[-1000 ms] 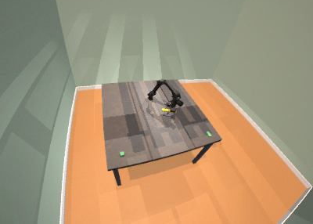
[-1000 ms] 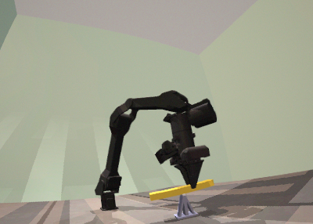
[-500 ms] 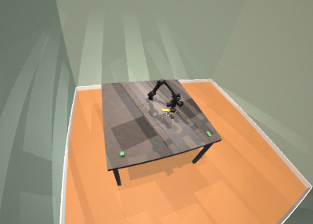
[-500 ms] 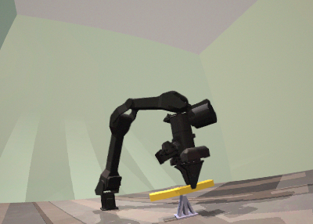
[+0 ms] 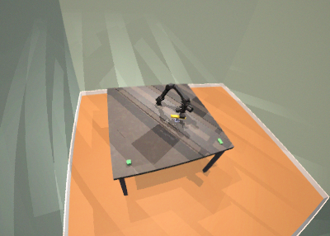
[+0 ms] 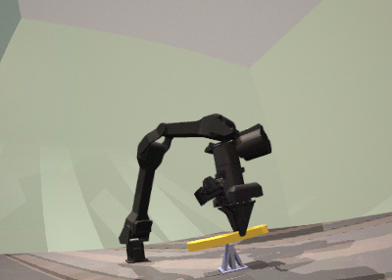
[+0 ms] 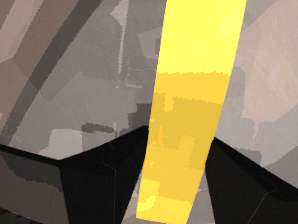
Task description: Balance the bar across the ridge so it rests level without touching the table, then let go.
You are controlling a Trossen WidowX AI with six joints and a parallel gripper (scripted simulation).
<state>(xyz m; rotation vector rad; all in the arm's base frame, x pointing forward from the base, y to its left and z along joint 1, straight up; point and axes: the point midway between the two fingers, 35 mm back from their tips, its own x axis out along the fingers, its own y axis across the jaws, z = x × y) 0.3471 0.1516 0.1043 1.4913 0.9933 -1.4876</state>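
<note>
Right now the yellow bar is 1 cm behind my gripper tip and 2 cm to the right of it. From my gripper tip the other things lie so: small grey ridge stand (1 cm behind, 2 cm to the right, 4 cm below).
</note>
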